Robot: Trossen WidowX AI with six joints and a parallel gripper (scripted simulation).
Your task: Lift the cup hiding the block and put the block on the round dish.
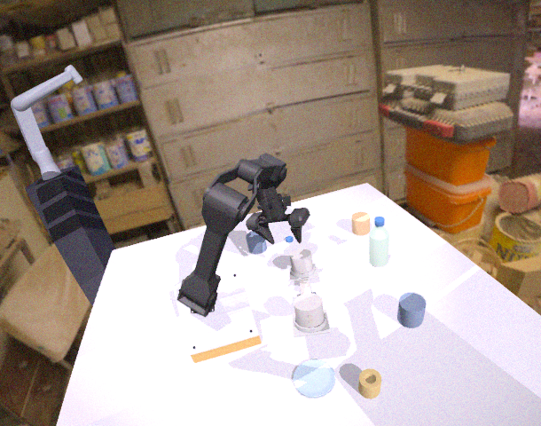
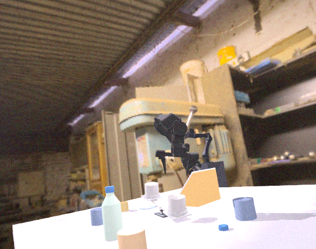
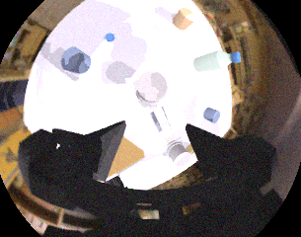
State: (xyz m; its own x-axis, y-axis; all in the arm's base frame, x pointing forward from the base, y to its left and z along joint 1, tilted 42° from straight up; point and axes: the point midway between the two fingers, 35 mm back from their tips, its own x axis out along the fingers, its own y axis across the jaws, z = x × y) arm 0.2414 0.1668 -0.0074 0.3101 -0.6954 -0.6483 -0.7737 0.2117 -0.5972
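My gripper tip is 40 mm short of the pale green block, 30 mm to the right of it and 130 mm above it. The rest, counted from my gripper tip: round pale blue dish: 10 mm behind, 340 mm to the right, 170 mm below; pale green bottle: 300 mm ahead, 20 mm to the left, 60 mm below; blue cap: 30 mm ahead, 260 mm to the left, 160 mm below.
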